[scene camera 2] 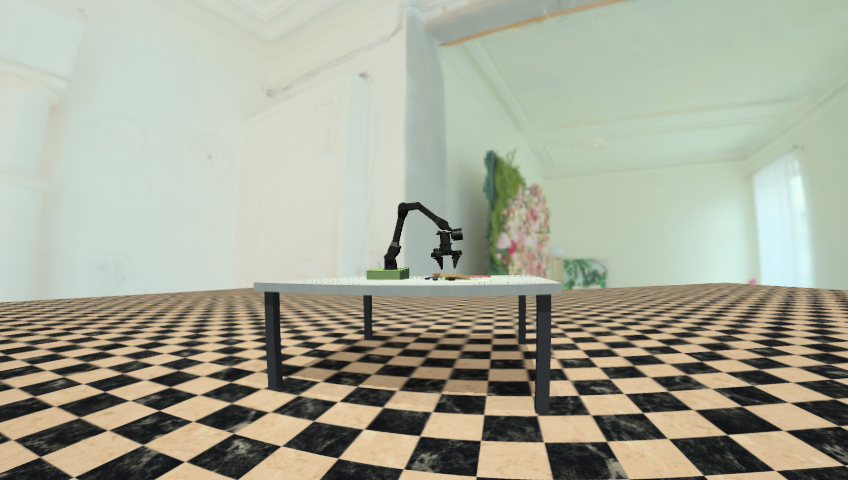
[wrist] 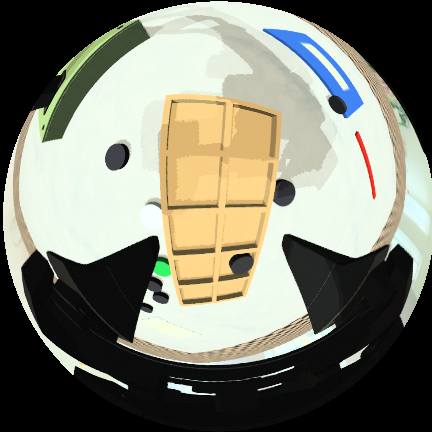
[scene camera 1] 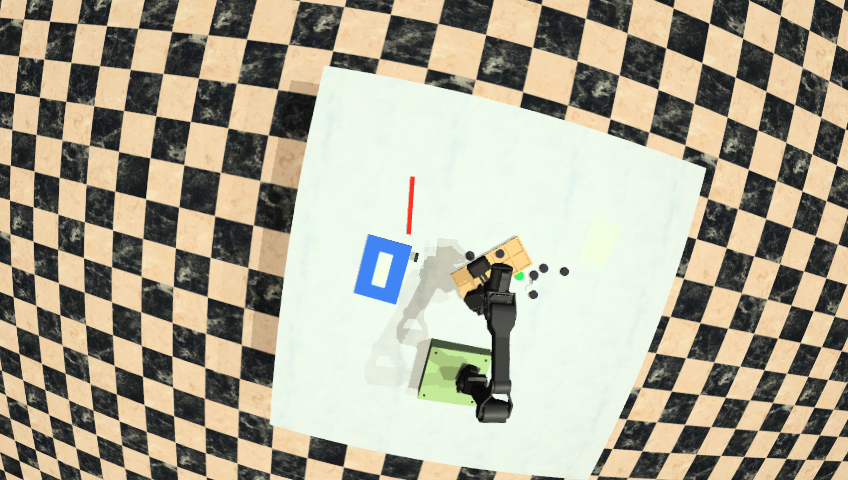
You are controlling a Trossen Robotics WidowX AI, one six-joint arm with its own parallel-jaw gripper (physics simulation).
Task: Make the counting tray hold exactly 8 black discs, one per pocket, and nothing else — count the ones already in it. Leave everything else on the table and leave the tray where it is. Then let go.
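The tan counting tray (scene camera 1: 521, 254) (scene camera 2: 452, 275) (wrist: 164, 175) has two columns of pockets. In the wrist view one black disc (scene camera 1: 499, 253) (wrist: 241, 263) is in the right column, one row from the far end; the other pockets look empty. A black disc (scene camera 1: 470, 255) (wrist: 284, 192) lies close beside the tray's long side. Another black disc (wrist: 117, 156) lies apart on the opposite side. More black discs (scene camera 1: 543, 268) (scene camera 1: 564, 271) (scene camera 1: 533, 294) (wrist: 160, 297) lie beyond the green disc. My gripper (scene camera 2: 447, 267) (wrist: 221, 241) is open and empty above the tray; the arm hides part of the tray in scene camera 1.
A green disc (scene camera 1: 519, 275) (wrist: 163, 267) and a white disc (wrist: 151, 216) lie beside the tray. A blue frame (scene camera 1: 364, 267) (wrist: 353, 102) has a small black piece (scene camera 1: 415, 256) (wrist: 337, 104) near it. A red stick (scene camera 1: 410, 205) (wrist: 367, 162) and a pale yellow patch (scene camera 1: 599, 242) are also on the table.
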